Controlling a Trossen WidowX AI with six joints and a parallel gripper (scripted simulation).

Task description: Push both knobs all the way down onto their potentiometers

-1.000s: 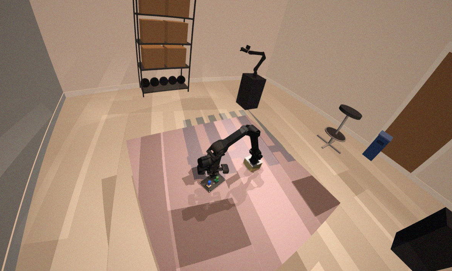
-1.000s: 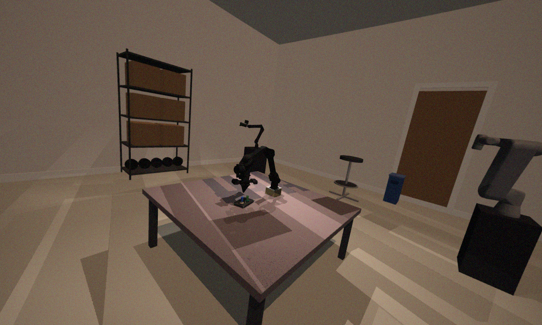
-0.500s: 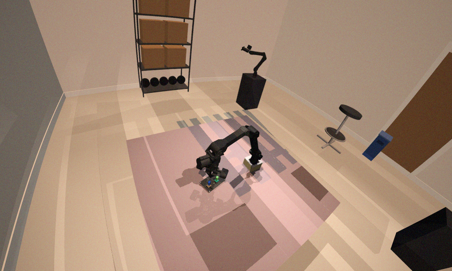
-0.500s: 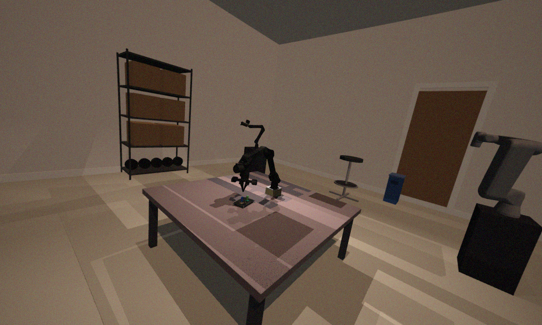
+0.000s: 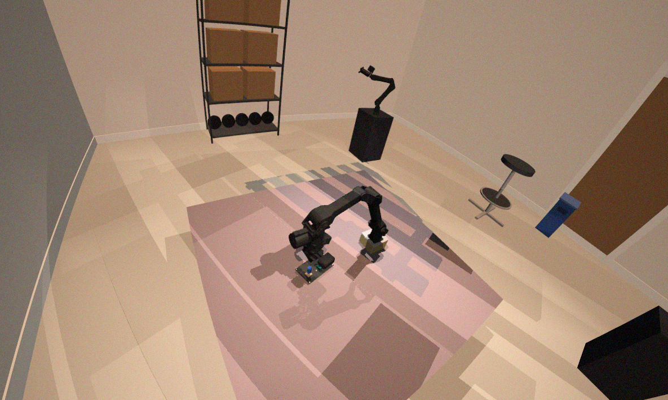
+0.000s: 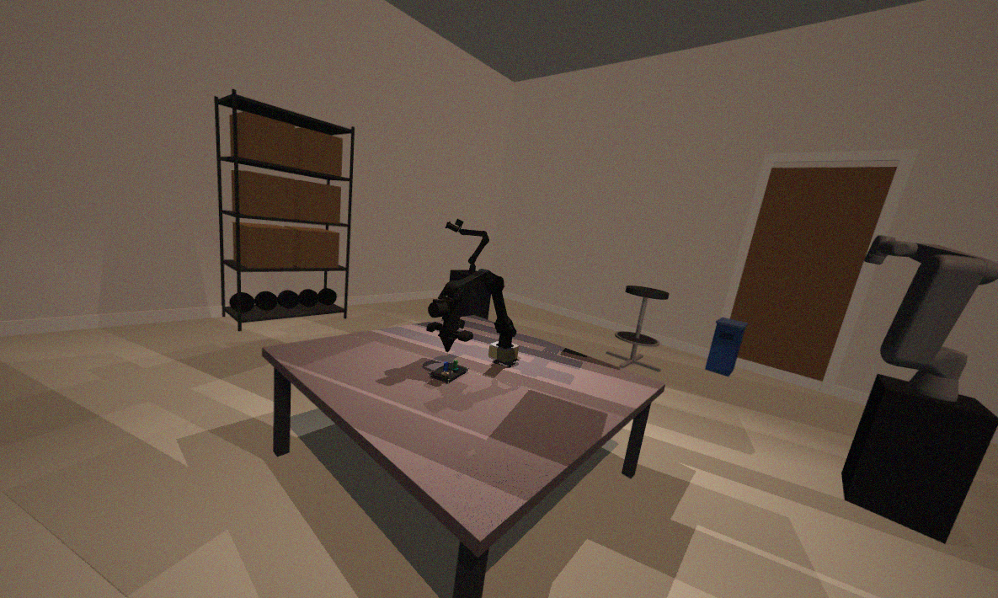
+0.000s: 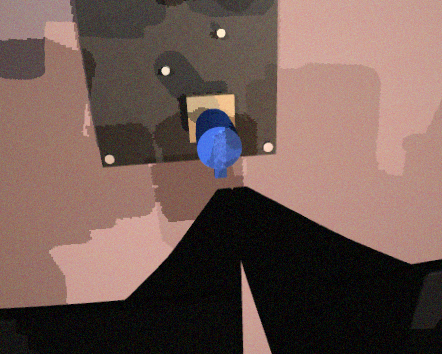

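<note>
My gripper tip is now 60 mm above the blue knob. The rest, counted from my gripper tip: green knob: 70 mm behind, 20 mm to the right, 70 mm below.
</note>
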